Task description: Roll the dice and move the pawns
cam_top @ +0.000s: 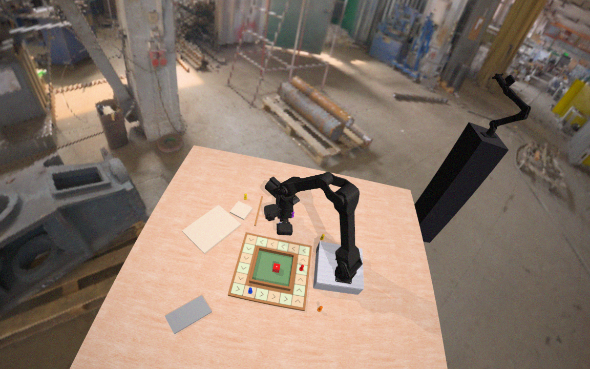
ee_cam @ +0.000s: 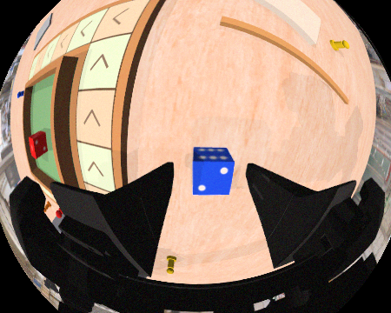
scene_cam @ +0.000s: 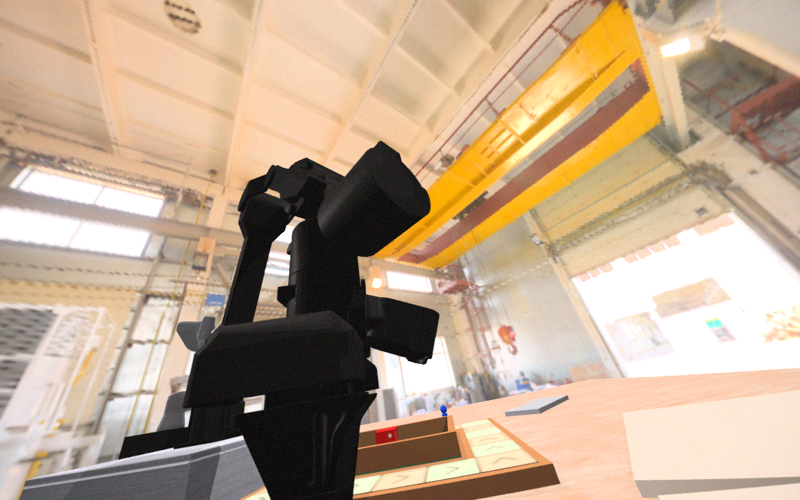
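Right now my gripper tip is 11 cm past the red pawn, 19 cm to the right of it and 2 cm below it. The rest, counted from my gripper tip: purple pawn 4 cm behind, 8 cm to the right; then thin stick 12 cm ahead, 7 cm to the right, 1 cm below; then green tray 21 cm to the left.
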